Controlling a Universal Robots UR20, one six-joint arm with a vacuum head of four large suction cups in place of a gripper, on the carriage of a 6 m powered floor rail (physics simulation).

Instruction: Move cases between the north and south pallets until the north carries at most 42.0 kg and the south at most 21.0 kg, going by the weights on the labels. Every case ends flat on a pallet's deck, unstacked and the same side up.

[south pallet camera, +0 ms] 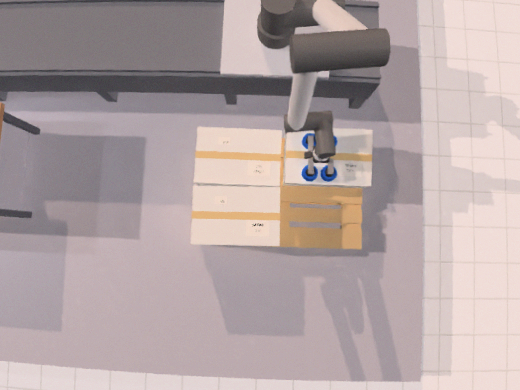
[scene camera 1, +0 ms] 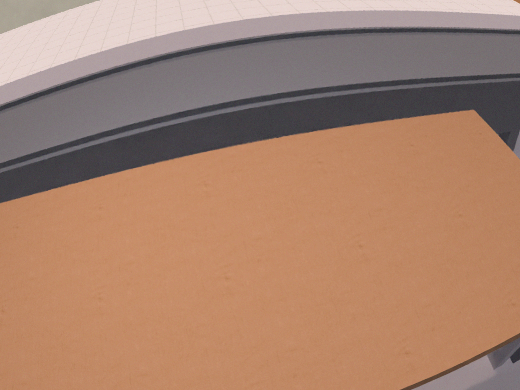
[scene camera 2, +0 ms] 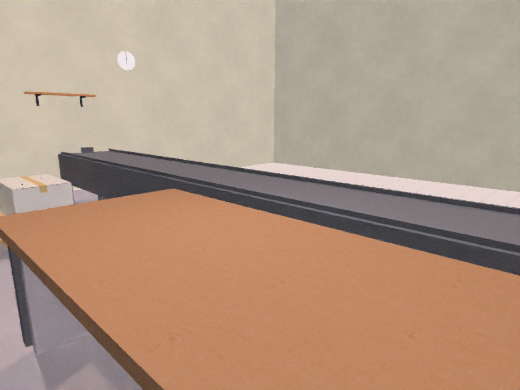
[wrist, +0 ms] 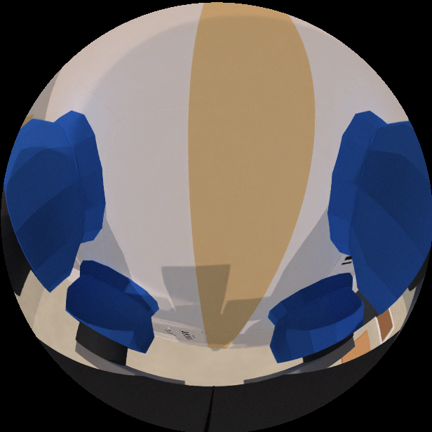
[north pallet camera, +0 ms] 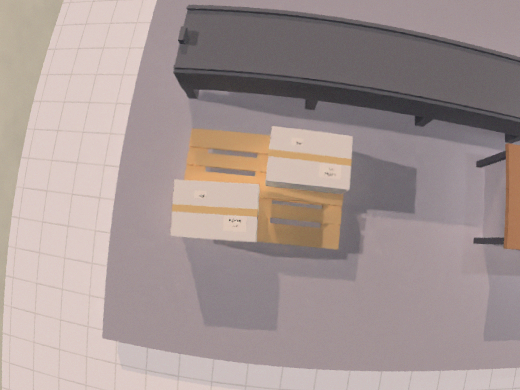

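Seen in the pictures: arm's base, link origin: [south pallet camera: 276, 32].
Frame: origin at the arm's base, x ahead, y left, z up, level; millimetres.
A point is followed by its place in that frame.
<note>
On the south pallet [south pallet camera: 305, 240] @[z -426, x 1349, y 269 mm], seen in the south pallet camera, white taped cases lie flat: one back left [south pallet camera: 235, 142] @[z -173, x 708, y -246 mm], one front left [south pallet camera: 230, 232] @[z -136, x 1310, y -250 mm], one back right [south pallet camera: 361, 142] @[z -133, x 687, y 593 mm] [wrist: 145, 175]. The front right deck is bare. My vacuum head [south pallet camera: 320, 157] @[z -148, x 802, y 310 mm] [wrist: 215, 225] is over the back right case, a little left of its middle, its blue cups at or very near the top; whether they grip it does not show. On the north pallet [north pallet camera: 227, 137] @[z -426, x 650, y -5796 mm] lie a back right case [north pallet camera: 300, 170] @[z -154, x 897, y -5246 mm] and a front left case [north pallet camera: 200, 225] @[z -128, x 1335, y -5862 mm]. Label weights are too small to read.
The rail [north pallet camera: 325, 50] [south pallet camera: 125, 40] [scene camera 2: 375, 187] runs behind both pallets, with my arm's carriage [south pallet camera: 245, 50] @[z 1, x 136, y -195 mm] at its south end. A brown table [scene camera 1: 250, 250] @[z -40, x 870, y -2751 mm] [scene camera 2: 250, 275] @[z -40, x 959, y -2596 mm] [north pallet camera: 514, 200] @[z -40, x 937, y -3595 mm] stands between the pallets. A shelf [scene camera 2: 60, 94] and a clock [scene camera 2: 126, 60] hang on the wall.
</note>
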